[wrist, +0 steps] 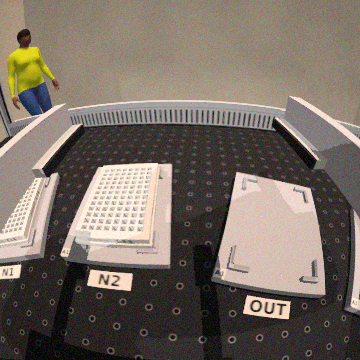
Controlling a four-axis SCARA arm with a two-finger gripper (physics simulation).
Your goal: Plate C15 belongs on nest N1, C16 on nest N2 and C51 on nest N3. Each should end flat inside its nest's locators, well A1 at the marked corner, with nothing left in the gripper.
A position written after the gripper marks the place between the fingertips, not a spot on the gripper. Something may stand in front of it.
Observation:
In view: the gripper (pixel 177 106), a nest N2 (pixel 99 255) and an out nest (pixel 277 233).

